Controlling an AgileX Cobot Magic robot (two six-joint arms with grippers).
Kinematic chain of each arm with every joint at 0, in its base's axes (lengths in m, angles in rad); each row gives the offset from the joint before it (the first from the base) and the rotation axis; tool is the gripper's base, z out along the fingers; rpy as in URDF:
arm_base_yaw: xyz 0 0 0.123 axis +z
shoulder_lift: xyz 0 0 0 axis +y
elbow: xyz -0.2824 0 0.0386 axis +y
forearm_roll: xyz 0.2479 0 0.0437 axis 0.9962 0 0.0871
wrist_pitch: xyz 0 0 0 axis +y
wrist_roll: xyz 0.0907 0 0.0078 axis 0.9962 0 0.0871
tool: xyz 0 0 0 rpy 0 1.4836 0
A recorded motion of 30 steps. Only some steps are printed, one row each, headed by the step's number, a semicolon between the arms.
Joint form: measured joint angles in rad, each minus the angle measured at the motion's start. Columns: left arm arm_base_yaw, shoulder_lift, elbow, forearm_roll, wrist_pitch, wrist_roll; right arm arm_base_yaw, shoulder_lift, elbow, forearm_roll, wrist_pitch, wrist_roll.
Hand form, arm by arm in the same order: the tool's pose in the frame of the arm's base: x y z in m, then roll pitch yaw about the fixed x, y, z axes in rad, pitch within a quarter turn. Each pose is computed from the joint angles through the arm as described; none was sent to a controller.
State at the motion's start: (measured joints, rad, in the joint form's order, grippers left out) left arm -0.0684 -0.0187 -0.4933 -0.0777 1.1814 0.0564; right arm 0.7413 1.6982 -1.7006 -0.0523 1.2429 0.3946
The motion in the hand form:
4: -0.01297 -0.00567 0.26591 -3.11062 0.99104 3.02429; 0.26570 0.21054 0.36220 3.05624 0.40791 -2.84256
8: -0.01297 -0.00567 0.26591 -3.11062 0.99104 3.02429; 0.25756 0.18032 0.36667 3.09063 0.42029 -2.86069
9: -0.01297 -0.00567 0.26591 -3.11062 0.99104 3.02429; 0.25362 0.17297 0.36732 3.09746 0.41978 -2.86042
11: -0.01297 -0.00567 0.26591 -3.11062 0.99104 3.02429; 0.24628 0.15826 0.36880 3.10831 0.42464 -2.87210
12: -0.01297 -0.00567 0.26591 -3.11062 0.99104 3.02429; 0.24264 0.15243 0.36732 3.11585 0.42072 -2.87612
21: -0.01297 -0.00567 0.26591 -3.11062 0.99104 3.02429; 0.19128 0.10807 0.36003 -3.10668 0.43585 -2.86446
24: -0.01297 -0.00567 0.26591 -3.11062 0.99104 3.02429; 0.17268 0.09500 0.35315 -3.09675 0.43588 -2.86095
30: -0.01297 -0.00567 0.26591 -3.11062 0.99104 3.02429; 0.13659 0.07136 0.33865 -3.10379 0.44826 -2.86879
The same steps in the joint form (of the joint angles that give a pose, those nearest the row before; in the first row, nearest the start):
4: 0.0000 0.0000 0.0000 0.0000 0.0000 0.0000; -0.0520 -0.0699 0.0759 -0.0233 0.0019 -0.0126
8: 0.0000 0.0000 0.0000 0.0000 0.0000 0.0000; -0.1030 -0.1576 0.1616 -0.0480 0.0019 -0.0358
9: 0.0000 0.0000 0.0000 0.0000 0.0000 0.0000; -0.1141 -0.1832 0.1872 -0.0498 0.0037 -0.0455
11: 0.0000 0.0000 0.0000 0.0000 0.0000 0.0000; -0.1379 -0.2337 0.2354 -0.0571 0.0037 -0.0547
12: 0.0000 0.0000 0.0000 0.0000 0.0000 0.0000; -0.1461 -0.2547 0.2622 -0.0617 0.0037 -0.0563
21: 0.0000 0.0000 0.0000 0.0000 0.0000 0.0000; -0.1609 -0.4918 0.5013 -0.1166 0.0037 -0.0626
24: 0.0000 0.0000 0.0000 0.0000 0.0000 0.0000; -0.1609 -0.5741 0.5863 -0.1252 0.0037 -0.0626
30: 0.0000 0.0000 0.0000 0.0000 0.0000 0.0000; -0.1609 -0.7401 0.7395 -0.1250 0.0037 -0.0572

